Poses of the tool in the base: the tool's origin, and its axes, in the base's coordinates. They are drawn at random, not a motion.
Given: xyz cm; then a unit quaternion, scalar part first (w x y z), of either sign.
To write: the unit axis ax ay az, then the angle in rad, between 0 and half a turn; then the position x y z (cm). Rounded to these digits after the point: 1 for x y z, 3 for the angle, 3 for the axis.
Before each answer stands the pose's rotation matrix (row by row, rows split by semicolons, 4 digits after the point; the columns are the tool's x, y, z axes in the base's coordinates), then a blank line. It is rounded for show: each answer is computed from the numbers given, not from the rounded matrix.
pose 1, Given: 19.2, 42.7, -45.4, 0.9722, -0.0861, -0.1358, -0.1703
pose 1, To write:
0.9051 0.3545 -0.2347; -0.3077 0.9272 0.2137; 0.2934 -0.1212 0.9483

-0.368, -0.580, -0.727, 0.473, 19.2, 42.7, -45.4
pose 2, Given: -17.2, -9.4, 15.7, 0.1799, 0.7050, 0.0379, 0.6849
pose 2, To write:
0.0589 -0.1930 0.9794; 0.2999 -0.9324 -0.2018; 0.9522 0.3056 0.0030

0.717, 0.039, 0.696, 2.780, -17.2, -9.4, 15.7
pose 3, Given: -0.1, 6.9, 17.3, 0.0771, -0.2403, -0.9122, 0.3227
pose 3, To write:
-0.8726 0.3887 -0.2958; 0.4882 0.6762 -0.5517; -0.0144 -0.6258 -0.7798

-0.241, -0.915, 0.324, 2.987, -0.1, 6.9, 17.3
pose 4, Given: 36.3, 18.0, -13.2, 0.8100, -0.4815, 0.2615, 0.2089
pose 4, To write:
0.7759 -0.5903 0.2225; 0.0866 0.4490 0.8893; -0.6248 -0.6708 0.3995

-0.821, 0.446, 0.356, 1.253, 36.3, 18.0, -13.2
